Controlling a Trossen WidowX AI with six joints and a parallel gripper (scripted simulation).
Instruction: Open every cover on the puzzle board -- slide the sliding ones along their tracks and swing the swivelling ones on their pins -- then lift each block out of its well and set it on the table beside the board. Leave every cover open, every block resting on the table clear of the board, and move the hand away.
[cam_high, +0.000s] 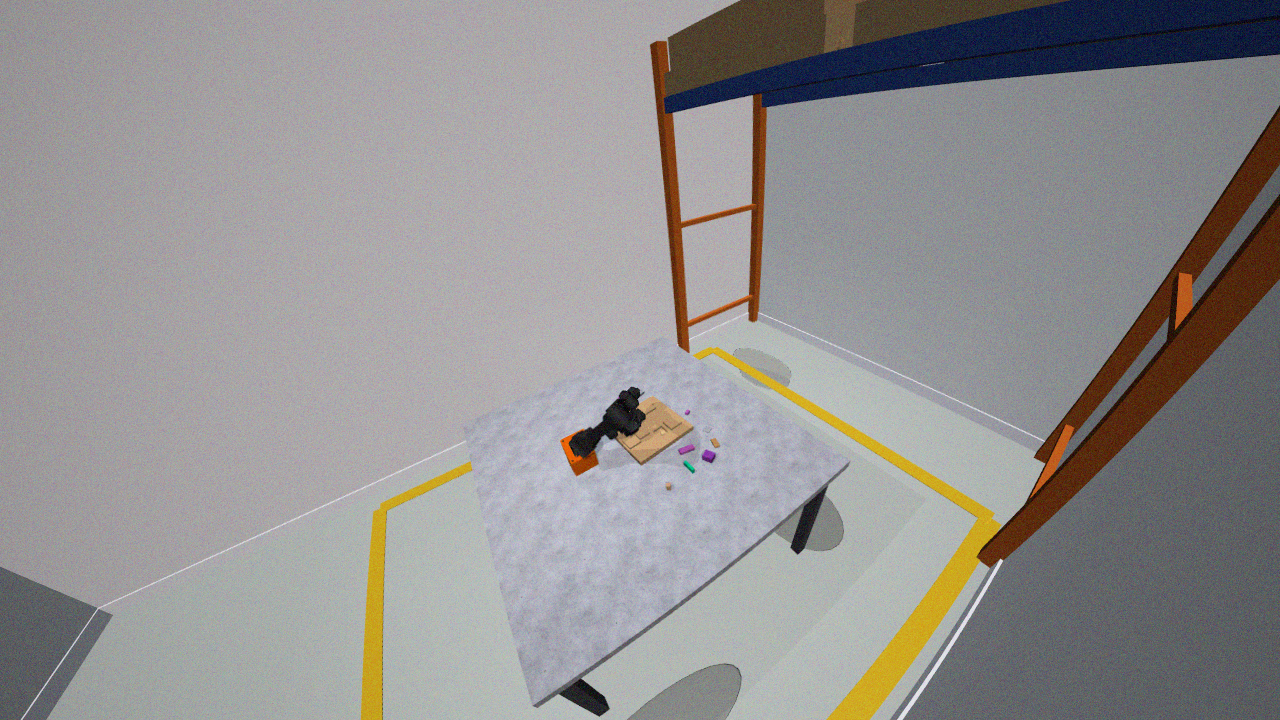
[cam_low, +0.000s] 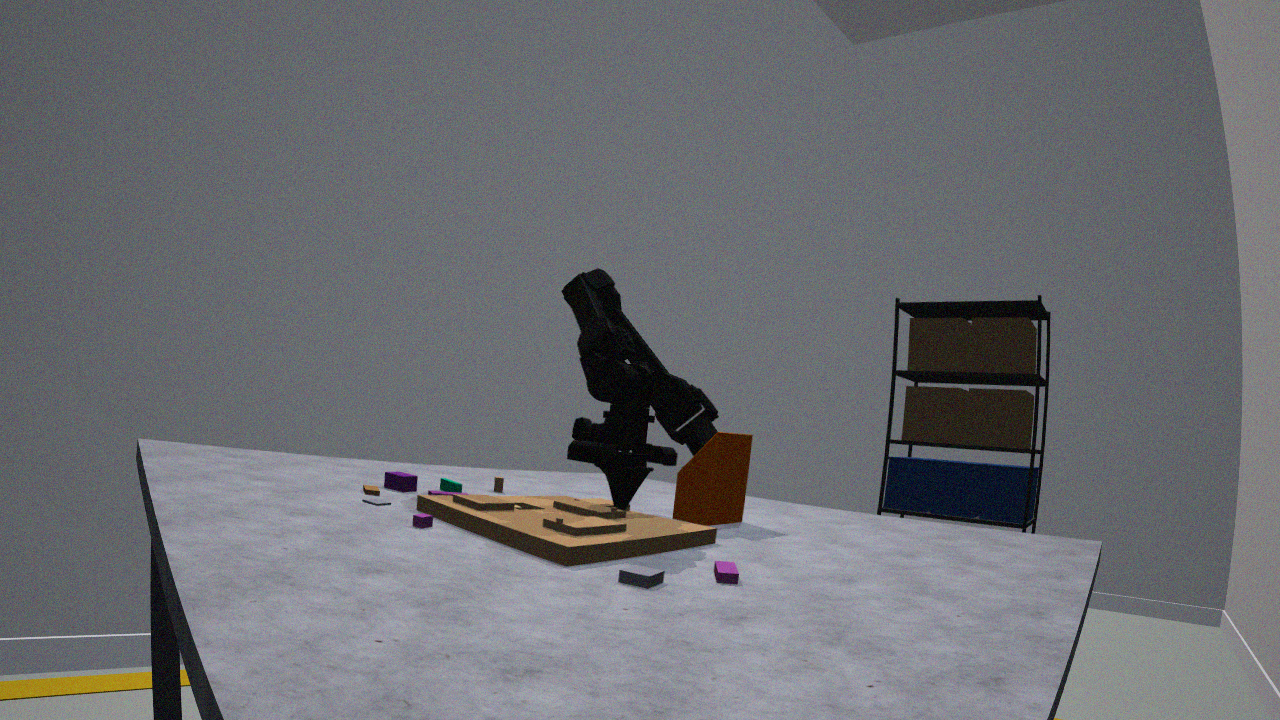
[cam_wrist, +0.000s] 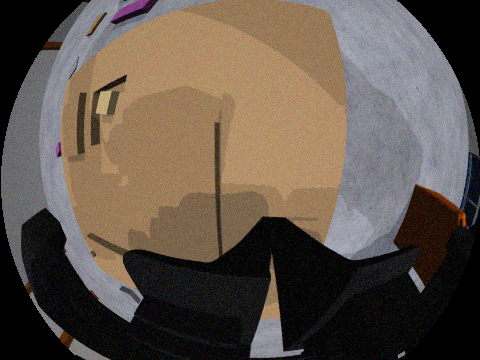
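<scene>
The tan puzzle board lies 10 cm ahead of my gripper tip and 2 cm to the left of it.
</scene>
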